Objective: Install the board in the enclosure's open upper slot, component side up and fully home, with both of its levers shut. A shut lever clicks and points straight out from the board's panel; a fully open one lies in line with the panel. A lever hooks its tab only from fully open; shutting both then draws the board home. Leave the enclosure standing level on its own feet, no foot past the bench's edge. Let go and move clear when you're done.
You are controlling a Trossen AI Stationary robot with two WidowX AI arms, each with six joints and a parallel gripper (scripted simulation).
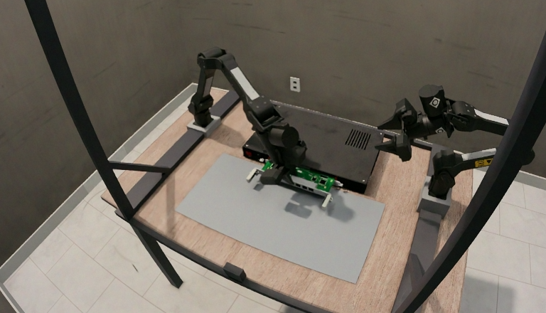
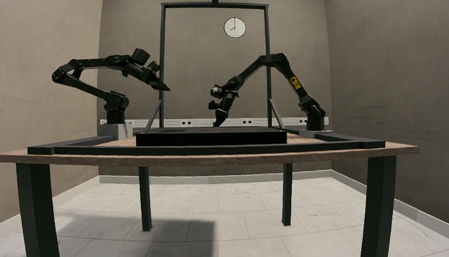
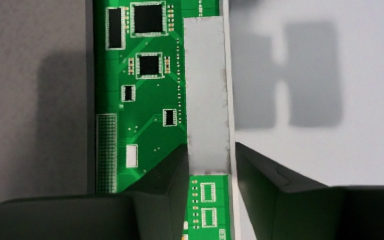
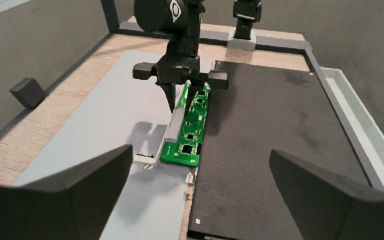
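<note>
Now: left hand 10 cm past the grey mat, 2 cm to the left of it and 7 cm above it. Round my left hand: black enclosure 17 cm ahead, 1 cm to the right, 3 cm below; then green board 1 cm to the right, 3 cm below.
</note>
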